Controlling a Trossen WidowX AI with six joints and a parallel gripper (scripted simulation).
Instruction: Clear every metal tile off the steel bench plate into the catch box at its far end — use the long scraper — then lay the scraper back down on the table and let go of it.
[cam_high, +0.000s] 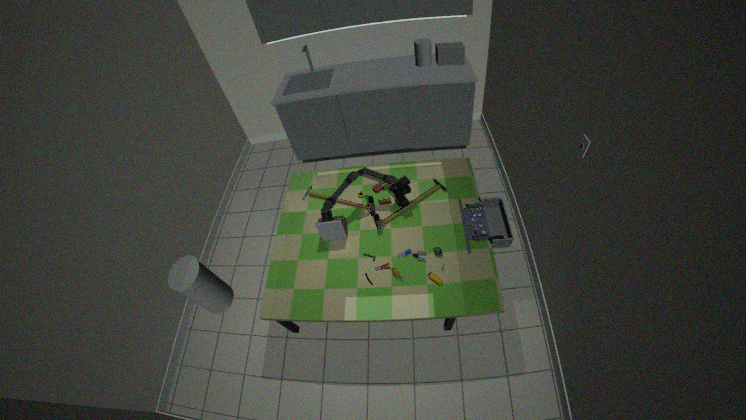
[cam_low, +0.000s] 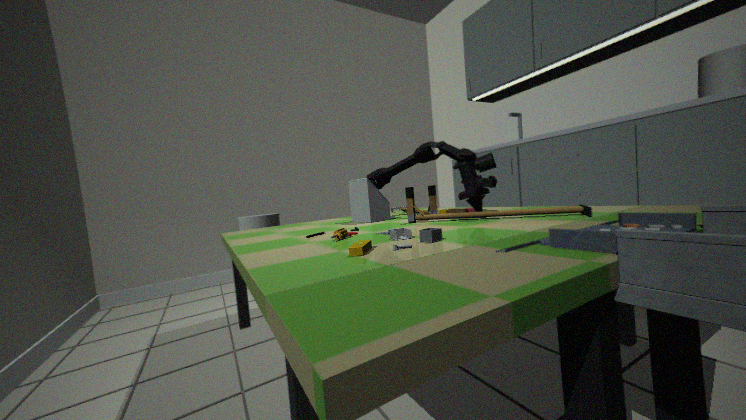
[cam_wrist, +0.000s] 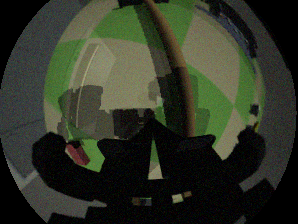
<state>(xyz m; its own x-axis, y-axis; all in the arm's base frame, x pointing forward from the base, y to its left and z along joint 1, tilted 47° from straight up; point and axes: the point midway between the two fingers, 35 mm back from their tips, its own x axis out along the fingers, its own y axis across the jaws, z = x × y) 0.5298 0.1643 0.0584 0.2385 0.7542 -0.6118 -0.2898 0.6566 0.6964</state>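
Right now the long scraper is 50 mm ahead of my gripper tip, 50 mm above it and 40 mm to the right of it. The rest, counted from my gripper tip: yellow ring (300 mm behind, 140 mm to the left); then blue piece (420 mm to the right, 50 mm behind, 10 mm below); then red block (180 mm to the left, 170 mm behind).
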